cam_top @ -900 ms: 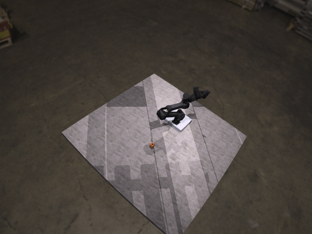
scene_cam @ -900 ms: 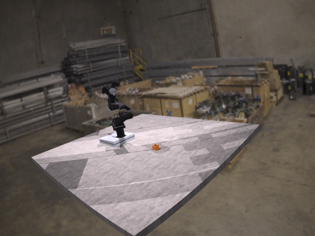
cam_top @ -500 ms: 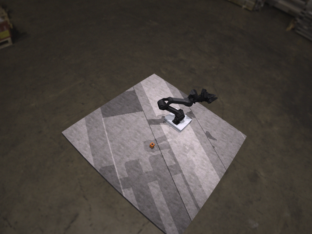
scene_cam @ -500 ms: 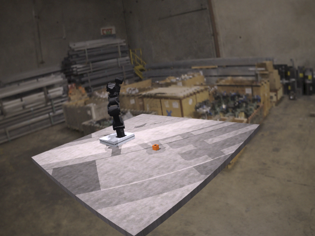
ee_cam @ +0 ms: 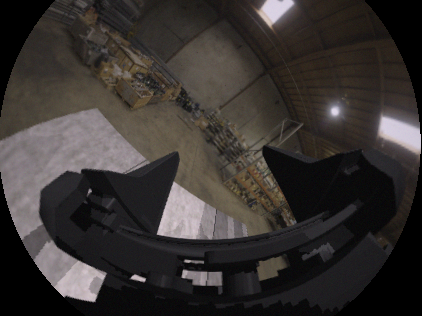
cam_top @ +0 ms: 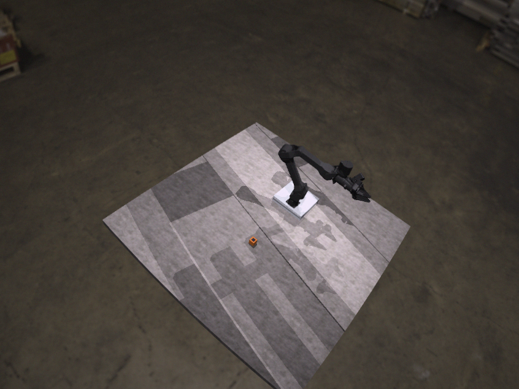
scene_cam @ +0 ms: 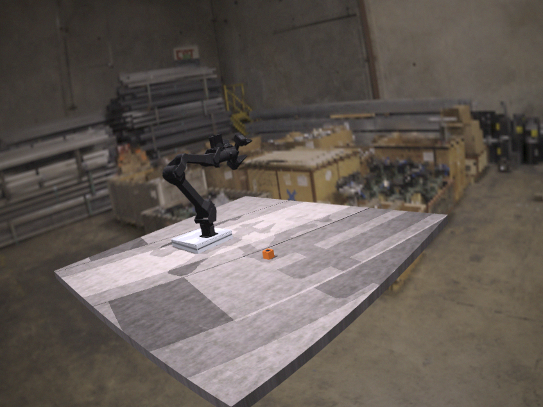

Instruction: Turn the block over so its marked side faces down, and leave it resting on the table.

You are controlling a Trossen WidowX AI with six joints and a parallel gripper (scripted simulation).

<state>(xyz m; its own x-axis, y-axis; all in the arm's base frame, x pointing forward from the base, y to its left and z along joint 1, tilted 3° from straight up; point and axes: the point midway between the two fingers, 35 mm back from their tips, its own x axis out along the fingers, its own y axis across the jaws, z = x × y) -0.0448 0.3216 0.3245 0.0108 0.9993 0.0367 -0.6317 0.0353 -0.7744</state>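
My gripper tip is now 420 mm short of the block, 350 mm to the left of it and 330 mm above it.
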